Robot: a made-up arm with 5 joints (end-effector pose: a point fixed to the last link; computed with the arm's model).
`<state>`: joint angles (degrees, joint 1 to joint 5).
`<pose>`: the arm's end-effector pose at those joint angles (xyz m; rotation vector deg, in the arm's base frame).
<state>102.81 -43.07 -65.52 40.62 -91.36</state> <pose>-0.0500 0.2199 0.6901 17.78 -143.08 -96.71</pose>
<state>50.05 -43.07 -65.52 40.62 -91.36</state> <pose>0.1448 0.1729 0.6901 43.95 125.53 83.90</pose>
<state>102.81 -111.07 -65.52 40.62 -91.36</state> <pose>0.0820 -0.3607 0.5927 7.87 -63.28 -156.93</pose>
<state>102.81 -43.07 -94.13 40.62 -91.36</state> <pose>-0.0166 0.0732 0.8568 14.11 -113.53 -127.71</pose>
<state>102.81 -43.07 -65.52 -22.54 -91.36</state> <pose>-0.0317 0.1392 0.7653 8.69 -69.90 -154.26</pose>
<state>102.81 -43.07 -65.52 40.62 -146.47</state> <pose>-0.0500 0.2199 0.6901 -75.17 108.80 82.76</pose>
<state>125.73 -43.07 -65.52 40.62 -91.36</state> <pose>-0.1317 0.1831 0.6901 43.05 -128.32 -87.17</pose>
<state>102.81 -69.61 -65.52 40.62 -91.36</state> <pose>0.0038 -0.0168 0.7392 14.40 -115.89 -125.73</pose>
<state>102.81 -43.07 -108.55 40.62 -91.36</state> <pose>0.0060 -0.0265 0.9076 11.96 -96.20 -140.34</pose>
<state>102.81 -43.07 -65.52 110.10 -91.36</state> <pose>-0.0414 0.1820 0.5747 -22.18 178.46 -2.36</pose>
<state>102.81 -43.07 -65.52 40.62 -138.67</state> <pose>-0.0500 0.2199 0.6901 -68.92 115.89 86.48</pose>
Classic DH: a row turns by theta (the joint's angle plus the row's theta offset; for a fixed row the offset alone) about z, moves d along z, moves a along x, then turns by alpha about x. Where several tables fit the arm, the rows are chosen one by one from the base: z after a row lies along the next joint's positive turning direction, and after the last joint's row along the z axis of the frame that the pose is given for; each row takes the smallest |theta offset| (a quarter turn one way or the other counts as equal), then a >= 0, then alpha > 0; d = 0 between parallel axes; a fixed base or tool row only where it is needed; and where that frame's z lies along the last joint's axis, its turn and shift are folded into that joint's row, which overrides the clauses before.
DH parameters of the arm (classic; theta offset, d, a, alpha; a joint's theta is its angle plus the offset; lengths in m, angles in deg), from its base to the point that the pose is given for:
joint 1: 0 0.2 0 -90
joint 2: -79.34 0 0.3297 0
joint 3: -23.35 0 -0.3506 0
joint 4: -77.31 0 -0.066 90
joint 5: 180 0.084 0 0

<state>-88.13 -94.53 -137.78 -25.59 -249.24</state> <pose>-0.0242 0.7411 0.3365 -16.96 -101.93 -125.35</pose>
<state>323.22 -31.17 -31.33 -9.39 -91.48</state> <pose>0.2593 -0.1939 0.4558 98.43 50.91 35.06</pose>
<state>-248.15 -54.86 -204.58 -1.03 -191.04</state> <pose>0.2508 -0.6256 0.3722 79.08 -43.03 81.99</pose>
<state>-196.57 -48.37 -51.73 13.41 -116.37</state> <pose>-0.2005 0.0597 0.6577 85.72 -72.18 -96.97</pose>
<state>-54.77 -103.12 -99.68 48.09 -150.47</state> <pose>-0.3212 0.4548 0.5755 17.11 18.90 -24.83</pose>
